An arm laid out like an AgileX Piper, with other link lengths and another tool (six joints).
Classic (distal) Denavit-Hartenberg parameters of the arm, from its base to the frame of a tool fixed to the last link. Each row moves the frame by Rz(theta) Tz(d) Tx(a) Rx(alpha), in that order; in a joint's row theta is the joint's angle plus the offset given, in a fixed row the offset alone. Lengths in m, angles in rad.
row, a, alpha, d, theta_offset
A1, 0, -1.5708, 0.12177, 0
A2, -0.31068, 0, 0, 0.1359
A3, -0.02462, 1.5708, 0, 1.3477
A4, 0, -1.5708, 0.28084, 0
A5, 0, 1.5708, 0, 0
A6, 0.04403, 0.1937, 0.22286, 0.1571
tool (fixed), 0, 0, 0.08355, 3.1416
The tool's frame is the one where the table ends.
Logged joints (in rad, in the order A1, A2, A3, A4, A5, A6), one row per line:
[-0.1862 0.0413 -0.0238 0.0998 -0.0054 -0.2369]
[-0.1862 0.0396 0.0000 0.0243 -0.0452 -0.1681]
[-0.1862 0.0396 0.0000 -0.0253 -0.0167 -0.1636]
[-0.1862 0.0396 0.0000 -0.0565 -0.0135 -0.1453]
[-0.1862 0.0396 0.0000 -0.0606 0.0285 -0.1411]
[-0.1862 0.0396 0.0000 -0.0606 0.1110 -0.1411]
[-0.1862 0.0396 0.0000 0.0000 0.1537 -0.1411]
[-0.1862 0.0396 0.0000 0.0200 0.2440 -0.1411]
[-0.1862 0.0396 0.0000 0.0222 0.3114 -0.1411]
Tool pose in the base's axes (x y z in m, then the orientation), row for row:
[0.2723 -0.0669 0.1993 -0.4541 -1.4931 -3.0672]
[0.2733 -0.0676 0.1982 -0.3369 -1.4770 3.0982]
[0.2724 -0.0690 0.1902 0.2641 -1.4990 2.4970]
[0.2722 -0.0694 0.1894 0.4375 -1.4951 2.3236]
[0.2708 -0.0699 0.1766 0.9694 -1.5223 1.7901]
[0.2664 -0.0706 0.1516 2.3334 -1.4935 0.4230]
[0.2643 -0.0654 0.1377 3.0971 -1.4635 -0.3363]
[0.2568 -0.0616 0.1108 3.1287 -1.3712 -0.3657]
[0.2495 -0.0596 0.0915 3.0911 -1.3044 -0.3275]
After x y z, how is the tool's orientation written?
As angles about the fixed x, y, z axes (roll, pitch, yaw), in radians.
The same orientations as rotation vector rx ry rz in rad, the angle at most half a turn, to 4 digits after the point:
[1.9433 -0.4092 2.0977]
[1.9214 -0.4023 2.1122]
[1.9337 -0.3529 2.0651]
[1.9319 -0.3389 2.0564]
[1.9743 -0.3405 2.0136]
[2.0554 -0.3430 1.9273]
[2.1258 -0.4047 1.9075]
[2.2219 -0.4230 1.8165]
[2.2850 -0.4230 1.7410]

